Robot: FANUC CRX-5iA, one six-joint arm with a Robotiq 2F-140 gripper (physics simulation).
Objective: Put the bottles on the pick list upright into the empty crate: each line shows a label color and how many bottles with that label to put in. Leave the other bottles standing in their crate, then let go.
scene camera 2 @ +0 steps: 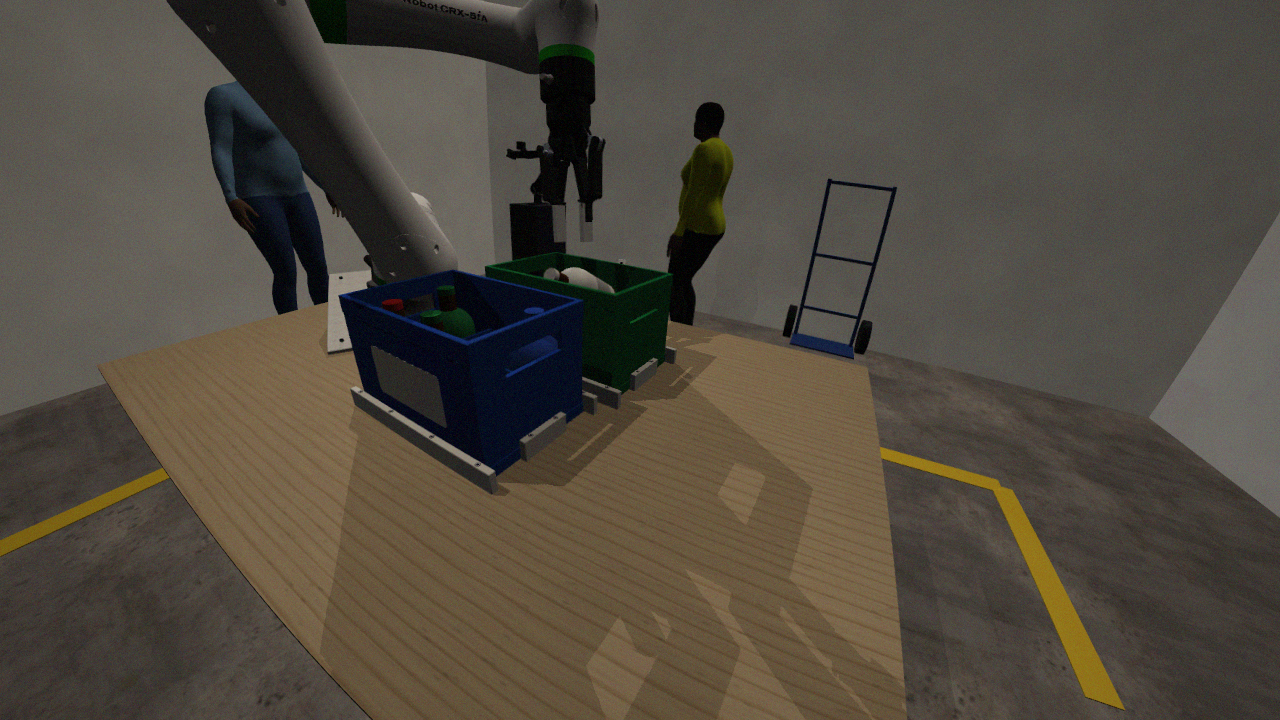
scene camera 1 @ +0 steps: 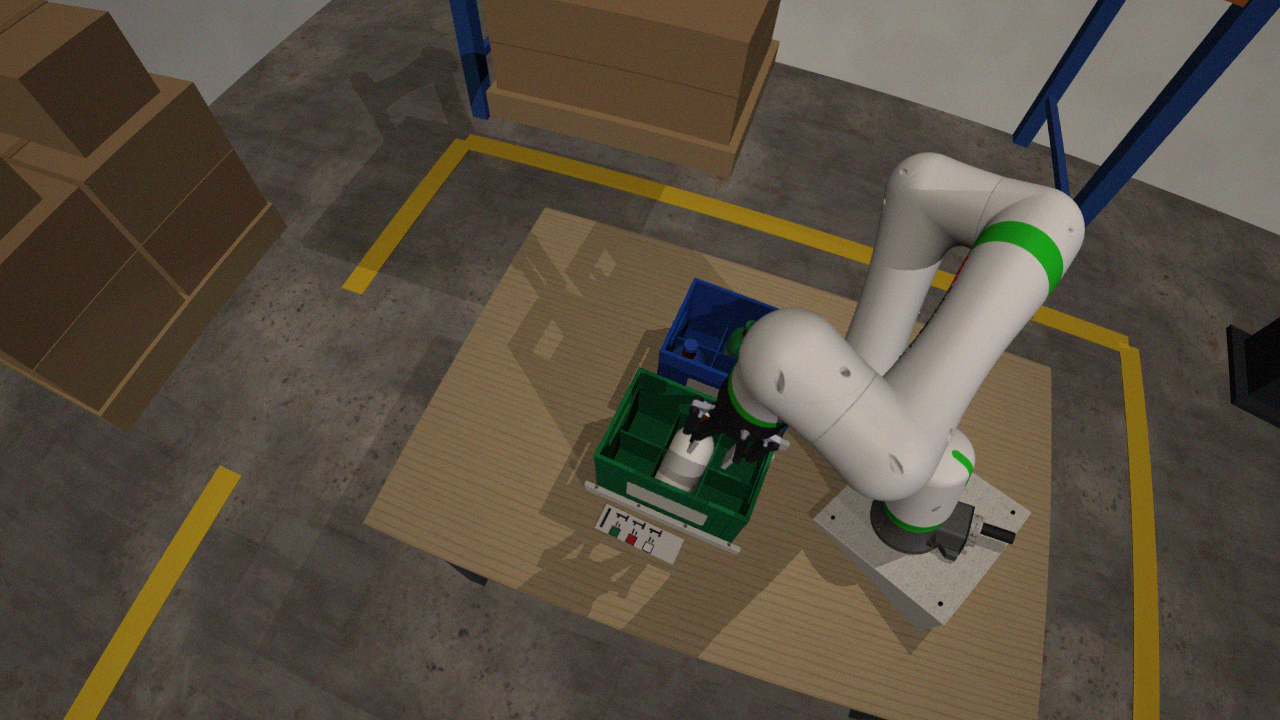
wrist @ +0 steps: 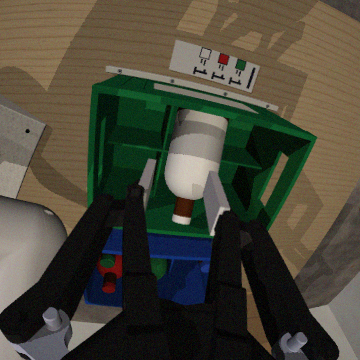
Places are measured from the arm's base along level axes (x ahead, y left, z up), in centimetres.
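Pixels of known places: gripper, fingertip midpoint: (scene camera 2: 573, 241) (scene camera 1: 708, 453) (wrist: 179, 177); arm's base, origin of the base link: (scene camera 2: 411, 301) (scene camera 1: 909, 518).
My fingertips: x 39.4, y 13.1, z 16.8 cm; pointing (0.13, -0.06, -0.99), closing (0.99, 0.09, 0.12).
For each thing: its top centre in the pictures, then the offset to it from my fingertips. Level surfaces: height alone.
- pick list, middle of its top: (scene camera 1: 639, 533) (wrist: 215, 66) dx +5.3, dy +11.8, dz -21.3 cm
- white bottle, middle of its top: (wrist: 197, 186) (scene camera 1: 694, 439) (scene camera 2: 577, 262) dx +3.3, dy -2.3, dz -2.9 cm
- green crate, middle of its top: (wrist: 199, 182) (scene camera 1: 691, 440) (scene camera 2: 579, 269) dx +3.7, dy -2.3, dz -4.0 cm
- blue crate, middle of its top: (scene camera 2: 457, 296) (scene camera 1: 746, 338) (wrist: 154, 286) dx +3.5, dy -25.8, dz -4.0 cm
- red-capped bottle, middle of its top: (scene camera 2: 392, 301) (wrist: 108, 289) dx -4.9, dy -31.0, dz -5.2 cm
- blue-capped bottle, middle of its top: (scene camera 2: 534, 310) (scene camera 1: 691, 344) (wrist: 207, 268) dx +12.2, dy -20.3, dz -5.2 cm
- wooden table, its level: dz -21.6 cm
The pick list (scene camera 1: 640, 534) (wrist: 215, 65) shows white 1, red 1, green 1. A white bottle (scene camera 1: 684, 465) (scene camera 2: 586, 279) (wrist: 195, 150) with a grey band lies tilted in the green crate (scene camera 1: 613, 472) (scene camera 2: 626, 331) (wrist: 94, 130), its brown neck and white cap toward the blue crate (scene camera 2: 537, 402) (wrist: 185, 245). My gripper (scene camera 1: 712, 452) (scene camera 2: 572, 228) (wrist: 179, 177) is open and empty above the green crate, fingers pointing down; in the wrist view the neck shows between them. The blue crate holds a red-capped bottle (scene camera 2: 392, 306), green bottles (scene camera 2: 456, 322) and a blue-capped bottle (scene camera 1: 690, 346) (scene camera 2: 534, 311).
Low grey rails (scene camera 2: 420, 438) (wrist: 172, 81) edge the crates on the wooden table (scene camera 1: 483, 429). The crates stand close together, with the robot's base plate (scene camera 1: 966, 573) beside them. Cardboard boxes, a hand truck (scene camera 2: 850, 259) and two people stand beyond the table.
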